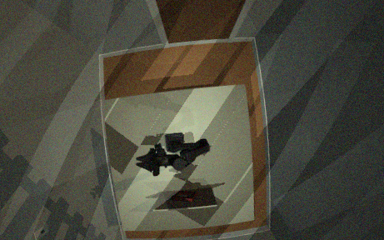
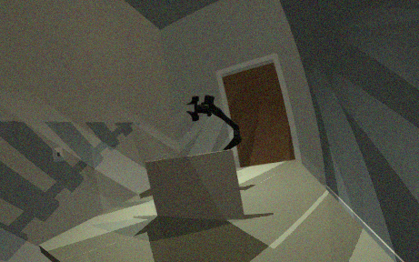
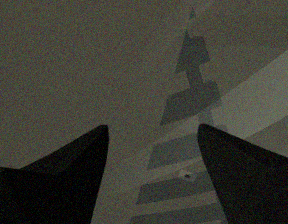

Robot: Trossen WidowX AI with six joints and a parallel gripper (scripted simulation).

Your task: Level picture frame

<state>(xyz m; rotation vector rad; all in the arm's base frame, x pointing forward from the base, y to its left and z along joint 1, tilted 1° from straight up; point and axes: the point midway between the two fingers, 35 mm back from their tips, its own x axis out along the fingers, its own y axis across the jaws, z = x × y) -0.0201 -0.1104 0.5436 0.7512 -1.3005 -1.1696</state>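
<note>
Now: gripper tip 440 mm short of the picture frame, 170 mm to the right of it and 470 mm above it. From my gripper tip the other things lie so: wall panel (450 mm ahead, 170 mm to the left, 470 mm below).
</note>
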